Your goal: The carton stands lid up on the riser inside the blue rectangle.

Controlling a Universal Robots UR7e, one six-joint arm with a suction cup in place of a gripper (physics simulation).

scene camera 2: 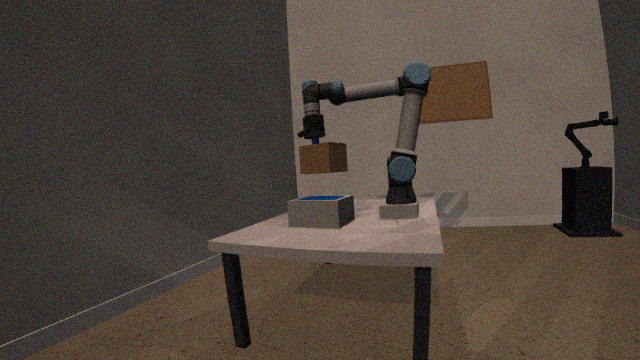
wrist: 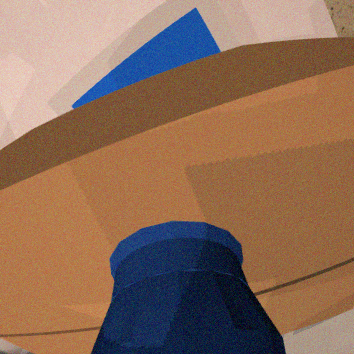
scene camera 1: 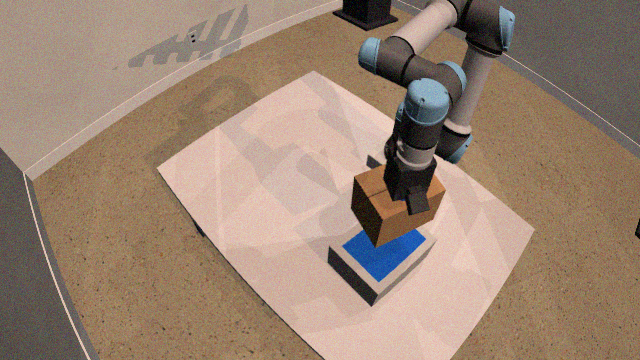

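Where they show: hand, tool point: [scene camera 2: 315,147] [wrist: 174,231]; arm's base, link origin: [scene camera 2: 401,202].
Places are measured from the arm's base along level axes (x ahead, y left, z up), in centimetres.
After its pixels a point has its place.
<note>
The brown carton [scene camera 1: 405,225] {y 25.7, x 34.7, z 22.2 cm} [scene camera 2: 315,159] {y 26.2, x 32.6, z 23.5 cm} [wrist: 125,185] hangs level in the air, its seamed lid face up. My gripper's blue suction cup [scene camera 1: 401,199] {y 21.9, x 34.2, z 29.0 cm} [scene camera 2: 315,141] [wrist: 176,235] is on the lid and holds it. The grey riser [scene camera 1: 350,276] {y 21.4, x 45.9, z 0.0 cm} [scene camera 2: 312,212] {y 31.7, x 33.0, z 0.5 cm} [wrist: 95,75] {y 29.9, x 28.7, z 5.6 cm} stands on the table below, with a visible gap under the carton in scene camera 2. The blue rectangle [scene camera 1: 382,260] {y 25.0, x 37.9, z 5.6 cm} [scene camera 2: 320,198] {y 23.7, x 32.6, z 5.6 cm} [wrist: 155,60] {y 26.8, x 36.0, z 5.6 cm} lies on its top, partly hidden by the carton in scene camera 1 and the wrist view. The carton looks turned somewhat relative to the riser's edges.
The pale table [scene camera 1: 280,280] {y 7.7, x 60.8, z -6.4 cm} [scene camera 2: 325,255] {y 59.8, x 14.2, z -8.1 cm} carries the riser and the arm's base block [scene camera 2: 399,210] {y 8.7, x -0.5, z -2.5 cm}. A black pedestal [scene camera 1: 367,10] [scene camera 2: 586,200] with a small dark arm [scene camera 2: 580,144] stands on the floor away from the table. A brown panel [scene camera 2: 457,92] is on the wall.
</note>
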